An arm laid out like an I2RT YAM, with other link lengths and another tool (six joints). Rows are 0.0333 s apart.
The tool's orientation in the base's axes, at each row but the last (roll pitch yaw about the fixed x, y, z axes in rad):
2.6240 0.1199 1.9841
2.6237 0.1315 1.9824
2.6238 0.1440 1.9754
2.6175 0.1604 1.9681
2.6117 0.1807 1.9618
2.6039 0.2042 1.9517
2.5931 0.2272 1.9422
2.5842 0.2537 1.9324
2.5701 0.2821 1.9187
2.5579 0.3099 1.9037
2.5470 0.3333 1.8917
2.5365 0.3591 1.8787
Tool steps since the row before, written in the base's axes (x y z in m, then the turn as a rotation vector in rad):
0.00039 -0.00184 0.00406 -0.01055 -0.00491 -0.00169
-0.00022 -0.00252 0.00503 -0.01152 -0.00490 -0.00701
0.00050 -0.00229 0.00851 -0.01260 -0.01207 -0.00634
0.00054 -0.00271 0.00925 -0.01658 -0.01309 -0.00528
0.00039 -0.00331 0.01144 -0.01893 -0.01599 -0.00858
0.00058 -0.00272 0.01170 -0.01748 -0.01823 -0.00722
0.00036 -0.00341 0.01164 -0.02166 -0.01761 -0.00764
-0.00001 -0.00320 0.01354 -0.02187 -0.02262 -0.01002
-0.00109 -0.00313 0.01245 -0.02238 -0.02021 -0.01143
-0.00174 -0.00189 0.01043 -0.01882 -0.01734 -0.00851
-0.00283 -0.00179 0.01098 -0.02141 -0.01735 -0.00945
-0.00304 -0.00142 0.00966 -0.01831 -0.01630 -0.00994
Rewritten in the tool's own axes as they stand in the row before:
-0.00231 0.00155 -0.00350 -0.00006 -0.01096 -0.00427
-0.00286 0.00127 -0.00468 0.00104 -0.01431 -0.00017
-0.00350 0.00362 -0.00725 -0.00516 -0.01773 -0.00187
-0.00415 0.00388 -0.00781 -0.00474 -0.02068 -0.00489
-0.00521 0.00462 -0.00967 -0.00590 -0.02531 -0.00347
-0.00506 0.00518 -0.00961 -0.00874 -0.02446 -0.00389
-0.00585 0.00475 -0.00951 -0.00661 -0.02756 -0.00586
-0.00629 0.00557 -0.01109 -0.01048 -0.03106 -0.00396
-0.00593 0.00432 -0.01059 -0.00774 -0.03114 -0.00321
-0.00434 0.00338 -0.00923 -0.00715 -0.02576 -0.00356
-0.00435 0.00297 -0.01020 -0.00608 -0.02815 -0.00442
-0.00380 0.00232 -0.00921 -0.00585 -0.02570 -0.00220

